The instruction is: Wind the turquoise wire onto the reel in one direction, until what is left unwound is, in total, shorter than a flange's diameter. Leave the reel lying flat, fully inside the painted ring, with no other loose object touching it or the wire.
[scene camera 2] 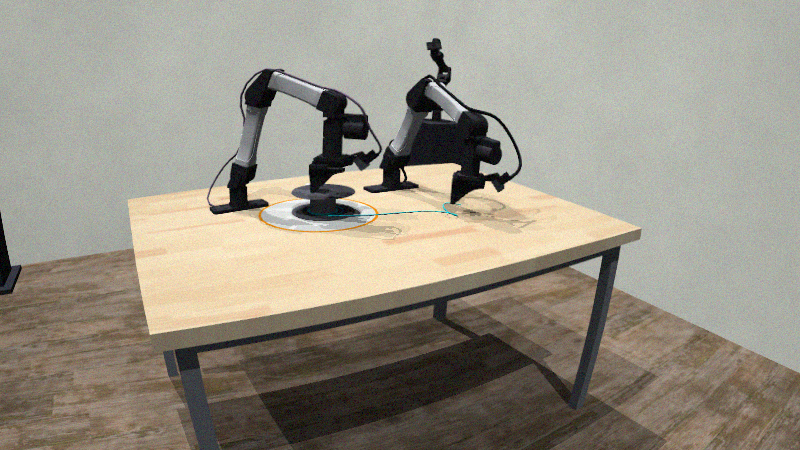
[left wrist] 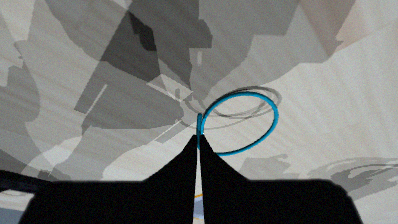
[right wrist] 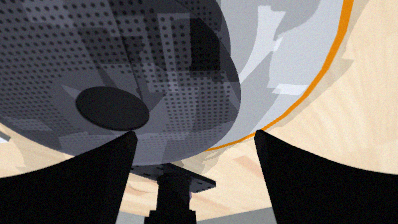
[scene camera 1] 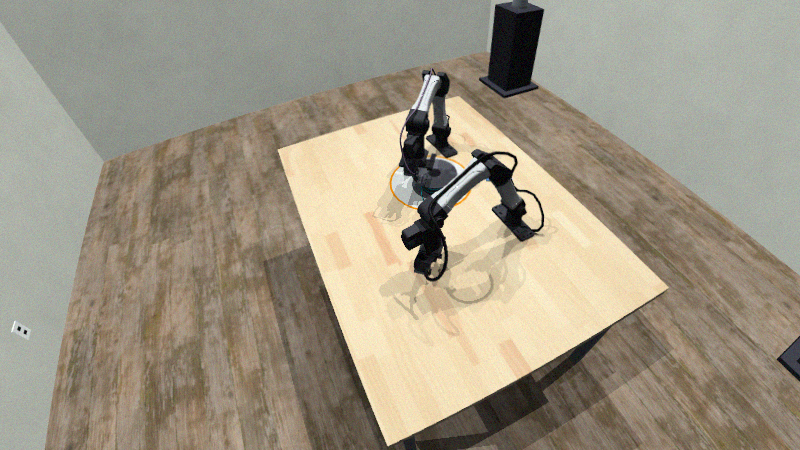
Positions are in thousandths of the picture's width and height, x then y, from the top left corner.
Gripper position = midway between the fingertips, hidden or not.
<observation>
I see my left gripper (scene camera 2: 566,454), my right gripper (scene camera 2: 396,421) and a dark reel (scene camera 2: 408,434).
The dark reel also shows in the right wrist view (right wrist: 205,364) and in scene camera 1 (scene camera 1: 554,383). My left gripper also shows in the left wrist view (left wrist: 499,614). My right gripper shows as well in the right wrist view (right wrist: 491,596).
</observation>
